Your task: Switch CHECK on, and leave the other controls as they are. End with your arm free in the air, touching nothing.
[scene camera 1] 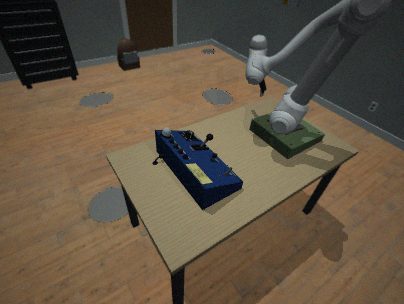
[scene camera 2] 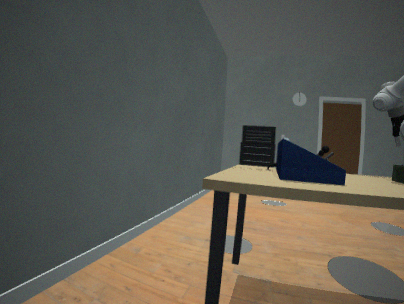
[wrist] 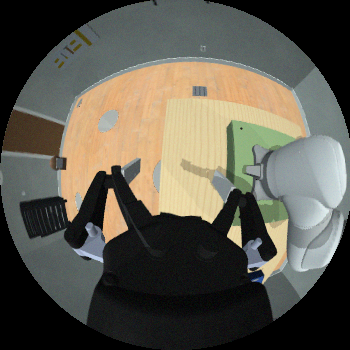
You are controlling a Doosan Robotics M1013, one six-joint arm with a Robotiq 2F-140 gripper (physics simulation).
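Frame: origin at the arm's base, x ahead, y left, z up, level; centimetres.
Seen in the pictures: gripper, fingertip midpoint: (scene camera 1: pixel 255 89) (wrist: pixel 177 170); arm's base, link origin: (wrist: pixel 271 174).
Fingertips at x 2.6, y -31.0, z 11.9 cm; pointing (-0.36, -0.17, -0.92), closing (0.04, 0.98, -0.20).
Offsets run from my fingertips to a thing's top centre. "spot": to the spot under its first point.
A blue sloped control box (scene camera 1: pixel 222 192) (scene camera 2: pixel 310 167) (wrist: pixel 257 276) stands on the table. In scene camera 1 it carries a white round knob @[spot: dy +15.0, dx +77.9, dz -0.8 cm] (scene camera 1: pixel 166 132), a row of small dark knobs, a black ball-topped lever @[dy +25.1, dx +55.5, dz -3.1 cm] (scene camera 1: pixel 209 137), a small black control @[dy +37.4, dx +60.8, dz -6.1 cm] (scene camera 1: pixel 214 157), a metallic toggle @[dy +49.3, dx +59.1, dz -6.8 cm] (scene camera 1: pixel 229 171) and a yellow label @[spot: dy +46.8, dx +75.7, dz -4.5 cm] (scene camera 1: pixel 199 173). No lettering is legible, so I cannot tell which control is CHECK or its state. My gripper (scene camera 1: pixel 262 90) (scene camera 2: pixel 397 134) (wrist: pixel 177 170) is open and empty, in the air well away from the box, beyond the table's far side in scene camera 1.
The wooden table (scene camera 1: pixel 240 220) (scene camera 2: pixel 250 187) (wrist: pixel 190 120) also bears the green base block (scene camera 1: pixel 290 145) (wrist: pixel 240 140) under my arm. A thin dark piece @[spot: dy +16.6, dx +85.7, dz -17.5 cm] (scene camera 1: pixel 158 160) sticks out at the box's back side. A black drawer cabinet (scene camera 1: pixel 37 45) (scene camera 2: pixel 258 145) (wrist: pixel 44 216) stands on the floor beyond the table.
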